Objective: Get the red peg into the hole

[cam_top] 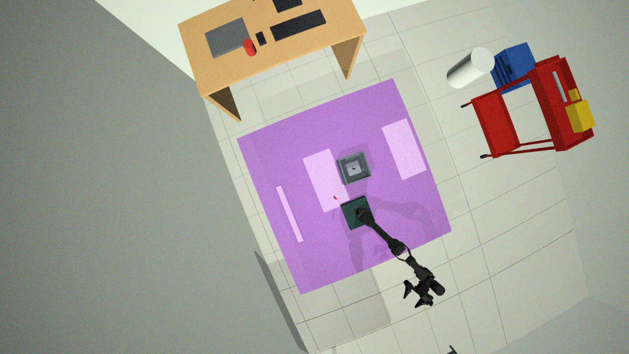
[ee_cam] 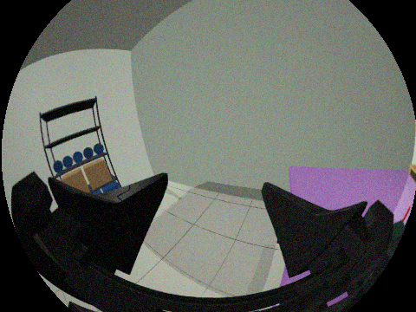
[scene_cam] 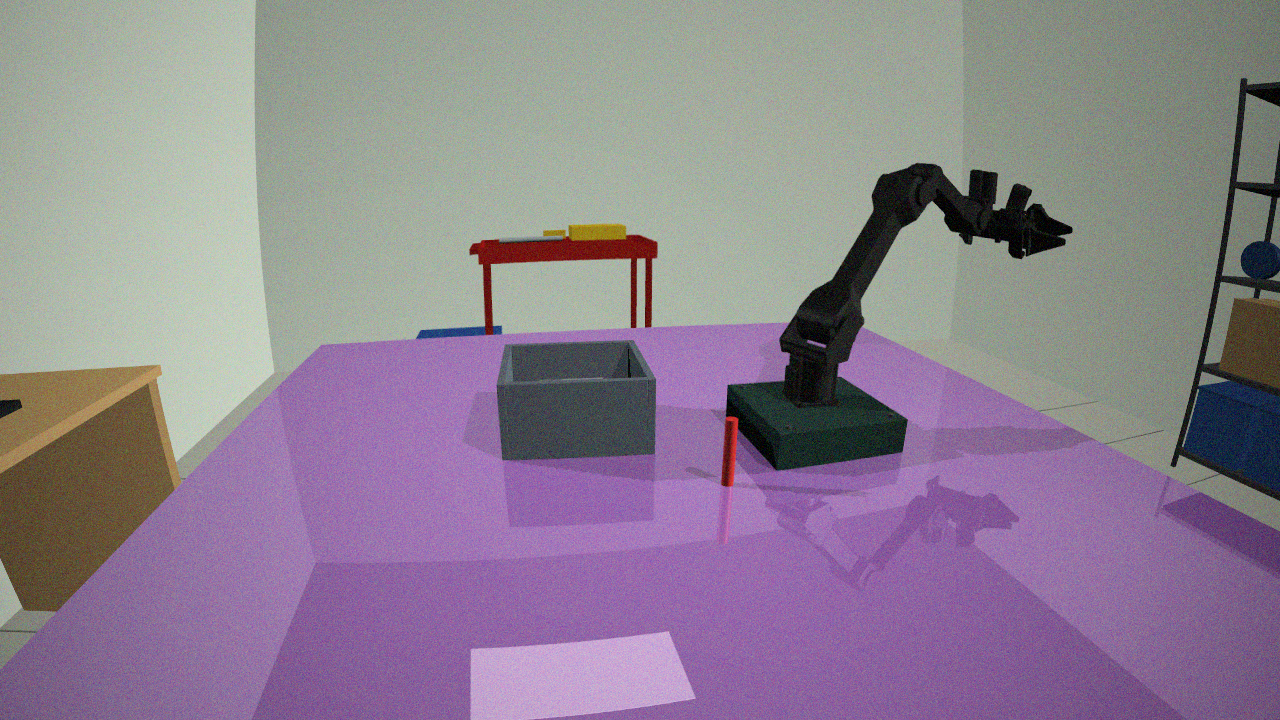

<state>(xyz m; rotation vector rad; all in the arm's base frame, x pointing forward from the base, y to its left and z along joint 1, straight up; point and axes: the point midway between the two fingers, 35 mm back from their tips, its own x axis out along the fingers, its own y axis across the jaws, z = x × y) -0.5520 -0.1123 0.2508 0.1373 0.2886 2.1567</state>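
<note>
The red peg is 730 mm ahead of my gripper tip, 260 mm below it and 220 mm to the left of it. Round my gripper tip: grey box (890 mm ahead, 270 mm below, 30 mm to the left); then plate (890 mm ahead, 250 mm below, 30 mm to the left).
</note>
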